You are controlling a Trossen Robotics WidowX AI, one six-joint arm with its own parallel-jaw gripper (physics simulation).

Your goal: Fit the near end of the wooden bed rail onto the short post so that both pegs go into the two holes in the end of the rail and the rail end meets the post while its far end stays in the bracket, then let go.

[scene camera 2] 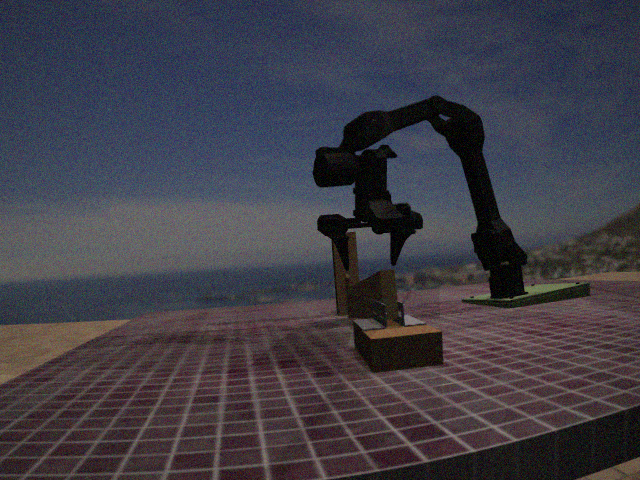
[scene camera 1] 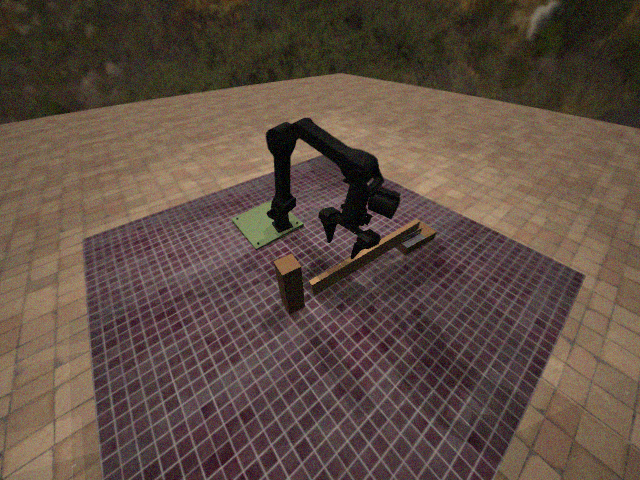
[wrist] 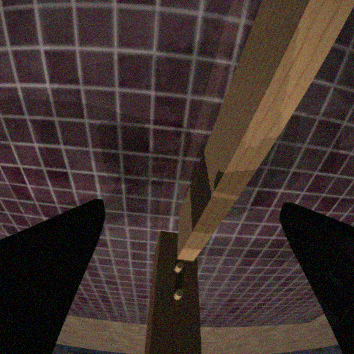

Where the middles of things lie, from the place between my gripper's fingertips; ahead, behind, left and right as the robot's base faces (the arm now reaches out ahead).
Labels:
Right now my hand is 30 mm short of the wooden bed rail (scene camera 2: pixel 381 286), 100 mm to the right of it and 50 mm above it. From my hand the other things lie so: short wooden post (scene camera 1: pixel 288 271) 30 mm ahead, 180 mm to the right, 10 mm below.

